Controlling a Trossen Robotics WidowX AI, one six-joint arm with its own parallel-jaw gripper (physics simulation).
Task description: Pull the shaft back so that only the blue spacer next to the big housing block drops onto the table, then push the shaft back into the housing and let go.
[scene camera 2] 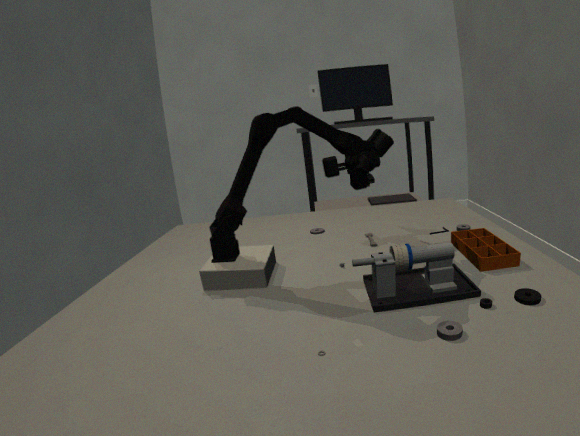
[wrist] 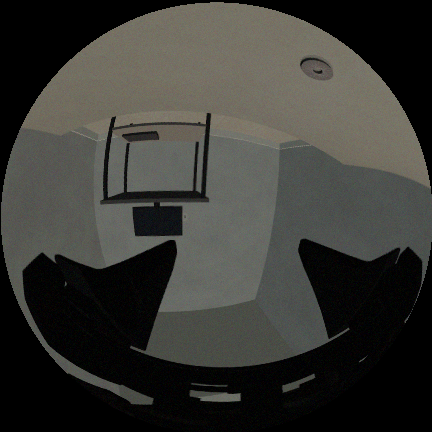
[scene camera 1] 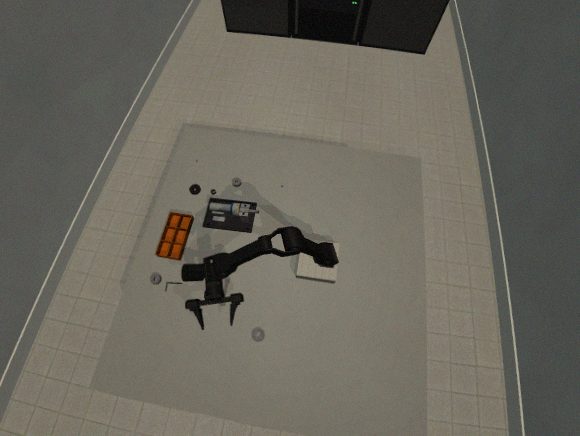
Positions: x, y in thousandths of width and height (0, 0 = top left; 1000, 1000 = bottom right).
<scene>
gripper: scene camera 2 591, 373; wrist 557, 571; scene camera 1 375, 753
</scene>
